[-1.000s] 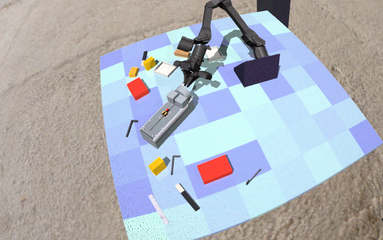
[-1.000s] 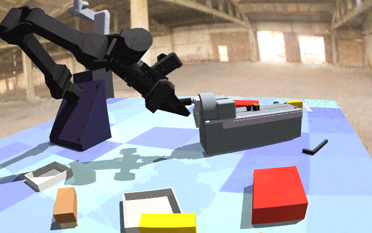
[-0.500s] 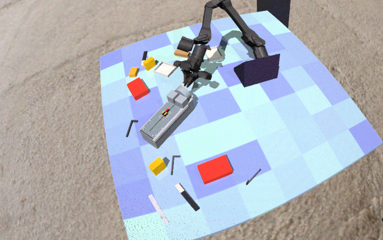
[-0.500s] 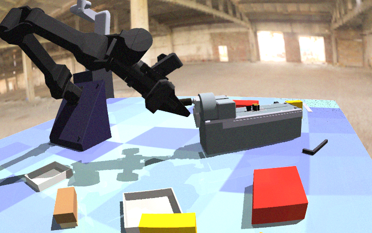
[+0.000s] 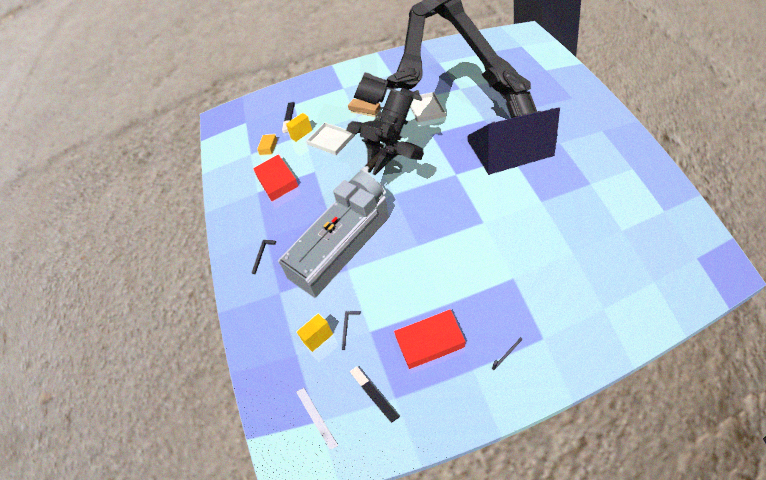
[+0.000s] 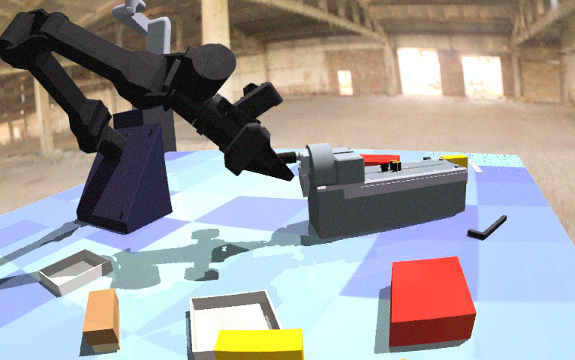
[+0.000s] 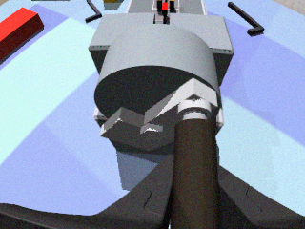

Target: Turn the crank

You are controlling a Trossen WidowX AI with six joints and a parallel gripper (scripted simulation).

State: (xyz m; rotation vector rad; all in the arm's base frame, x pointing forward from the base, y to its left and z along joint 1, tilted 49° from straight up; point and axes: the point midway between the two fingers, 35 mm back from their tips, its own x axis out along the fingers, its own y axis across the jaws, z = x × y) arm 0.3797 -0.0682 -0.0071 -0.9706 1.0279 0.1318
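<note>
Now: the dark crank handle 10 mm behind my gripper tip, 10 mm to the right of it and 30 mm above it. From my gripper tip the other things lie so: red pointer 120 mm ahead, 90 mm to the left; then tan block 90 mm behind, 330 mm to the right, 70 mm below.
</note>
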